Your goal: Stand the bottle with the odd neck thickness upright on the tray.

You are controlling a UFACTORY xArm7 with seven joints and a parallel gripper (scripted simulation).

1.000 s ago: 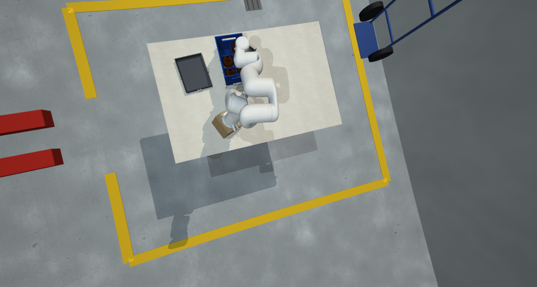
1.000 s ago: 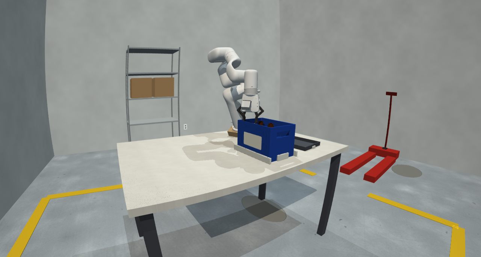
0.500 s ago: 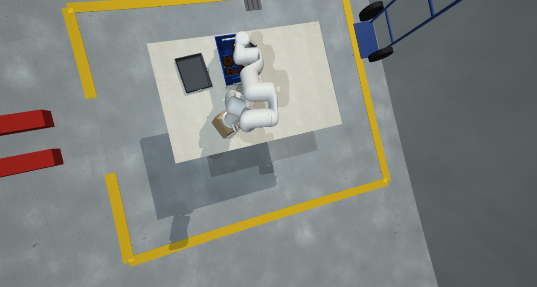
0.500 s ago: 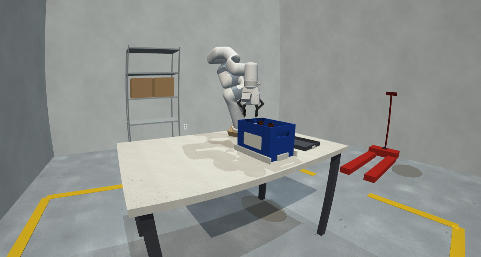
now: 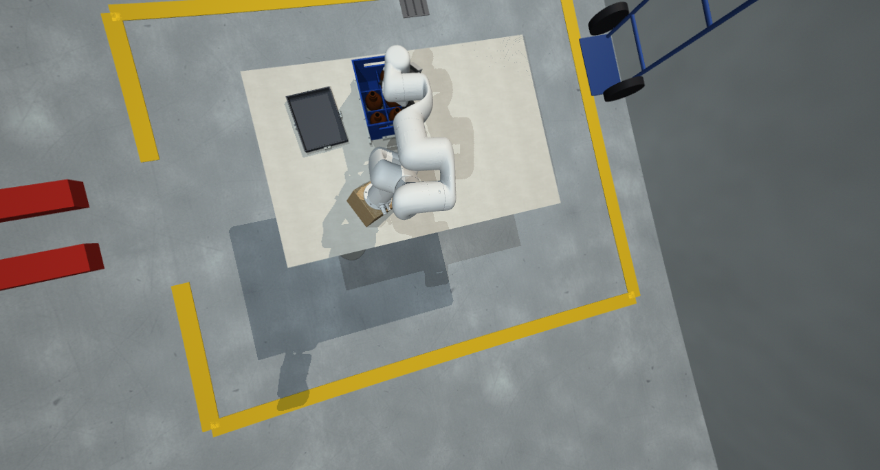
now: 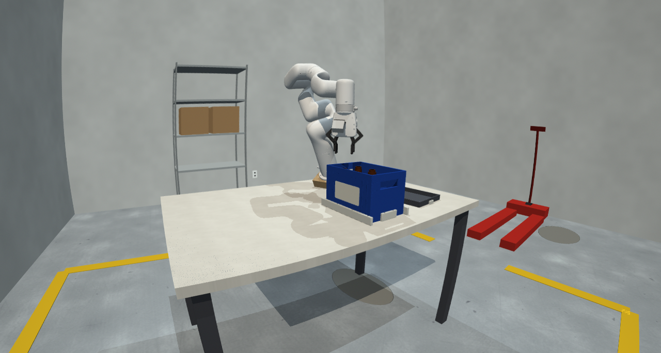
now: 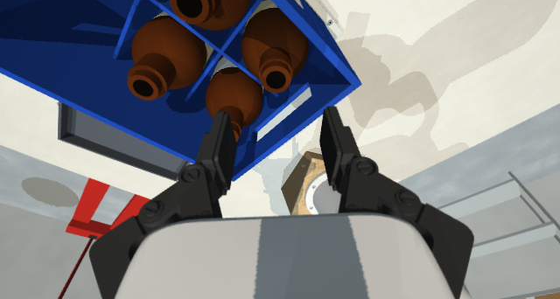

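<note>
My hand is 9 cm short of the blue crate, 3 cm to the right of it and 16 cm above it. The rest, counted from my hand: dark grey tray: 13 cm ahead, 32 cm to the left, 23 cm below.
</note>
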